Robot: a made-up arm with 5 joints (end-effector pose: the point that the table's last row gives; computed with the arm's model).
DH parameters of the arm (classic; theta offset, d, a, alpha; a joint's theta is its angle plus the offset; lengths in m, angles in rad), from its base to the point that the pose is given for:
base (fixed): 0 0 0.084 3.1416
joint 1: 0 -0.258 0.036 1.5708
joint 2: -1.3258 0 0.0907 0
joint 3: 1.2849 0 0.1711 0
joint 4: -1.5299 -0.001 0 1.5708
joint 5: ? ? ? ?
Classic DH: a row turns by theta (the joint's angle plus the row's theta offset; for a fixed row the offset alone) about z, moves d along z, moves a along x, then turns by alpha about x.
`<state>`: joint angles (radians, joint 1 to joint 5).
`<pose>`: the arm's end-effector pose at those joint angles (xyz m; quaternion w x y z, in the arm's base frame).
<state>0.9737 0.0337 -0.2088 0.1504 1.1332</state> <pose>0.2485 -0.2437 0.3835 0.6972 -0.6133 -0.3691 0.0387</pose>
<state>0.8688 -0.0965 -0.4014 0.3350 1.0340</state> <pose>0.2520 -0.2002 0.4462 0.6461 -0.6097 -0.4575 0.0377</pose>
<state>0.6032 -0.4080 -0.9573 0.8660 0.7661</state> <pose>0.1718 -0.0617 0.5479 0.5097 -0.5274 -0.6791 0.0291</pose>
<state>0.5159 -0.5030 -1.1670 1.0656 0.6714</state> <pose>0.1211 -0.0222 0.5526 0.4640 -0.4773 -0.7459 0.0248</pose>
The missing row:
joint 5: -0.0487 -0.066 0 0
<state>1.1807 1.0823 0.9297 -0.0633 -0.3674</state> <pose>0.0956 -0.0309 0.0610 0.6854 0.0701 0.1743 -0.7035</pose>
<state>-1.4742 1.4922 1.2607 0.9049 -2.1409</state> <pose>0.0766 -0.0872 0.2043 0.4714 -0.8349 -0.2231 -0.1762</pose>
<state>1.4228 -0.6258 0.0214 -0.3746 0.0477</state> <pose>0.1089 -0.1740 0.4999 0.2208 -0.6242 -0.7248 -0.1905</pose>
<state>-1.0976 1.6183 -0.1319 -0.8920 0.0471</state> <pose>0.1755 0.1766 0.0251 0.7539 0.2450 -0.4000 0.4601</pose>
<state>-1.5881 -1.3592 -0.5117 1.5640 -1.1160</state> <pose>0.0857 -0.0397 0.4792 0.5775 0.7917 -0.1559 0.1241</pose>
